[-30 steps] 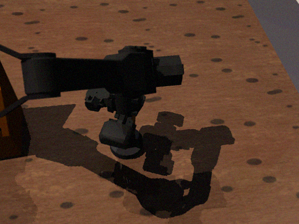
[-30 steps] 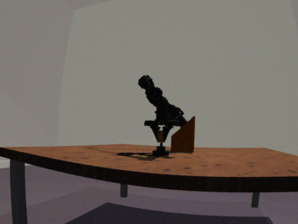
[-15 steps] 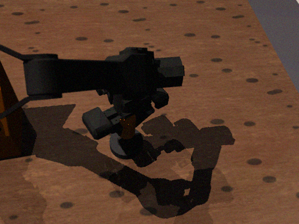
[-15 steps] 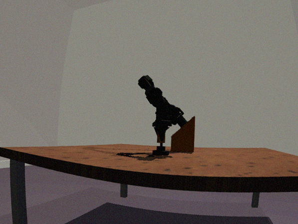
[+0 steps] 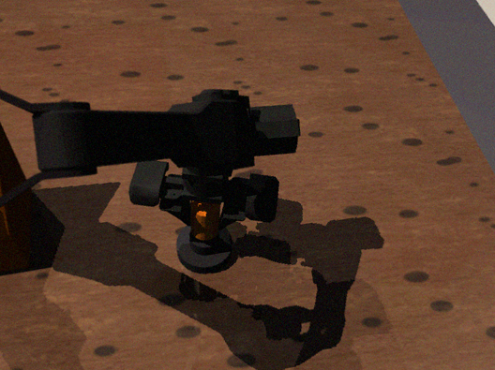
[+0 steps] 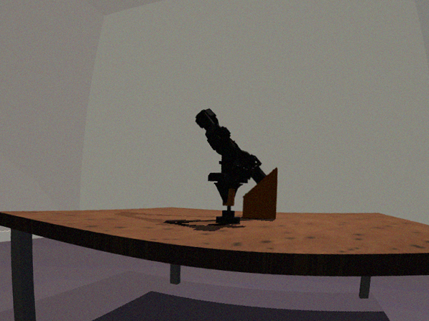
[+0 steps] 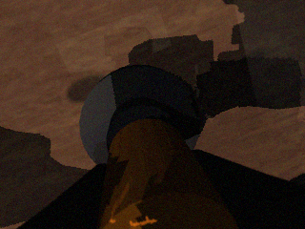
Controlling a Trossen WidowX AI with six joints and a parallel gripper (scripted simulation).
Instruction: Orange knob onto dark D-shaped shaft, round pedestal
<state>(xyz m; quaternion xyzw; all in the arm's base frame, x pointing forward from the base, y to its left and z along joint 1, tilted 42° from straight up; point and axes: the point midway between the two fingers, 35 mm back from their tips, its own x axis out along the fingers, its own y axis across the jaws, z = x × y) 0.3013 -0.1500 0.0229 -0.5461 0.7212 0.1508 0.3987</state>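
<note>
Right now the knob is 2 cm above my gripper tip. The rest, counted from my gripper tip: dark pedestal: 4 cm below.
</note>
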